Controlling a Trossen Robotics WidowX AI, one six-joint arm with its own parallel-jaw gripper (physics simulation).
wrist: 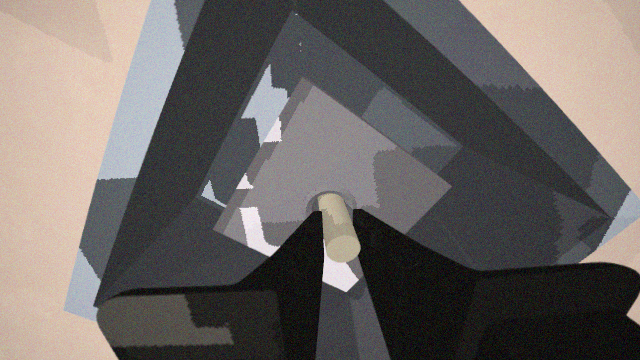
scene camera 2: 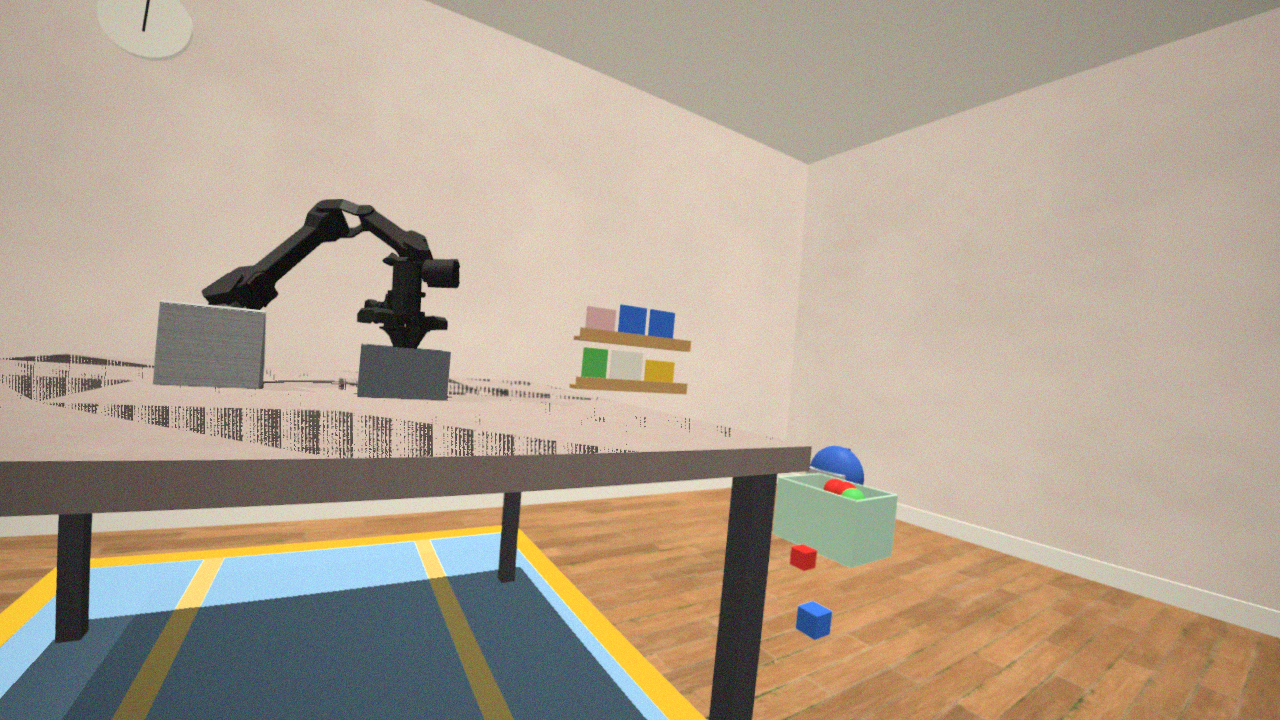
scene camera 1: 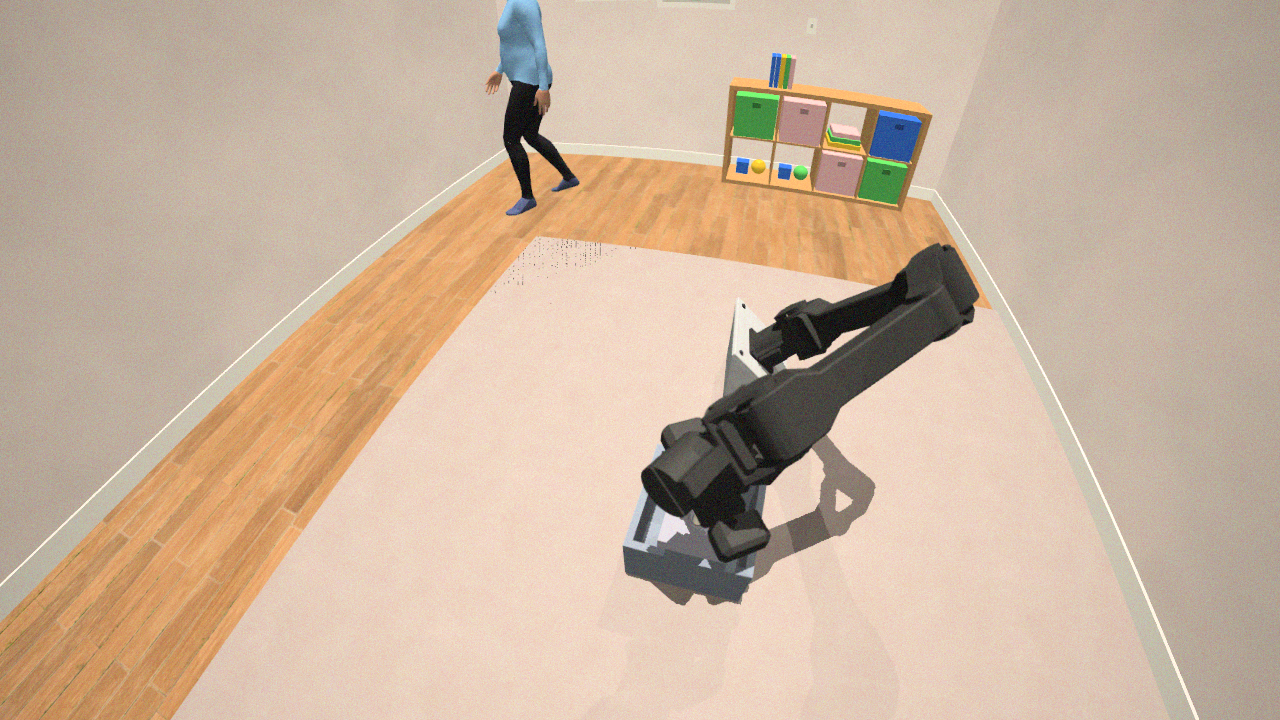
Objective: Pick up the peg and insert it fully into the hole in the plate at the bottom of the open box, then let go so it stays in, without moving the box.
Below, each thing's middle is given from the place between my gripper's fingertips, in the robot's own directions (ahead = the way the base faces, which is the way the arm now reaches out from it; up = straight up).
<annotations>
Right now the blue-grey box [scene camera 1: 642, 557] is 20 mm below my hand. Round my hand: grey plate [scene camera 1: 681, 535] 30 mm below; cream peg [wrist: 342, 245] 20 mm below.
</annotations>
